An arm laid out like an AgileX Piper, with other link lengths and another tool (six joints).
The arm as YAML. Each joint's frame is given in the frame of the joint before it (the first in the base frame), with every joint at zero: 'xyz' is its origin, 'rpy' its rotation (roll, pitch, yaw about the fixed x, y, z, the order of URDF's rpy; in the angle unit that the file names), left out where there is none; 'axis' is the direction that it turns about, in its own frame. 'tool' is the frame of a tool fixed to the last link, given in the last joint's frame.
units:
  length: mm
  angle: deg
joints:
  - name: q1
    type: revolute
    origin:
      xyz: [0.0, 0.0, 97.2]
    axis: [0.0, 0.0, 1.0]
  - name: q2
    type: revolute
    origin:
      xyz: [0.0, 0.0, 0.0]
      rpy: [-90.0, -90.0, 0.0]
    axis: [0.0, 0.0, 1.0]
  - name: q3
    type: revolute
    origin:
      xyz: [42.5, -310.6, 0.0]
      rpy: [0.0, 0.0, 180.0]
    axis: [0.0, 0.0, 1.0]
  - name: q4
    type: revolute
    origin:
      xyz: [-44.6, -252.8, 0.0]
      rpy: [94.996, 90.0, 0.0]
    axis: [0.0, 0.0, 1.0]
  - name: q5
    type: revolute
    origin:
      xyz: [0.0, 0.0, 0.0]
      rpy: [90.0, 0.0, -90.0]
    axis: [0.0, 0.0, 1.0]
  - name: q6
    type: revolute
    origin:
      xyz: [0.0, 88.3, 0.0]
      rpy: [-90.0, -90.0, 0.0]
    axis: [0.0, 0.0, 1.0]
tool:
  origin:
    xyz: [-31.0, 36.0, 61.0]
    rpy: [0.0, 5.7, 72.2]
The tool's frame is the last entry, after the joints.
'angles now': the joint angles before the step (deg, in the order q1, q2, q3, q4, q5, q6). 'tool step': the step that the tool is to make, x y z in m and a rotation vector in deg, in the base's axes. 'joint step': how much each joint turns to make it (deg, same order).
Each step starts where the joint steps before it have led.
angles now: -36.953, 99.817, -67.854, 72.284, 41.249, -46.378
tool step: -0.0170, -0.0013, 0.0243, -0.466, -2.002, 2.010
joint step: -2.973, -3.399, -0.002, -1.255, 5.118, -0.107
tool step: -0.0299, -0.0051, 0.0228, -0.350, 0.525, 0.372
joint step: -4.380, -4.415, 0.014, -4.654, 5.572, 3.587
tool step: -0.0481, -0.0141, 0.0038, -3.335, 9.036, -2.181
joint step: -5.437, -4.457, -0.026, -14.345, 4.643, 8.335
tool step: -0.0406, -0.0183, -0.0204, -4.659, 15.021, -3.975
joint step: -1.865, -0.990, 0.004, -19.303, 1.300, 10.452
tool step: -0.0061, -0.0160, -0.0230, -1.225, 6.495, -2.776
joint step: 0.436, 2.932, -0.002, -7.498, -2.094, 4.931
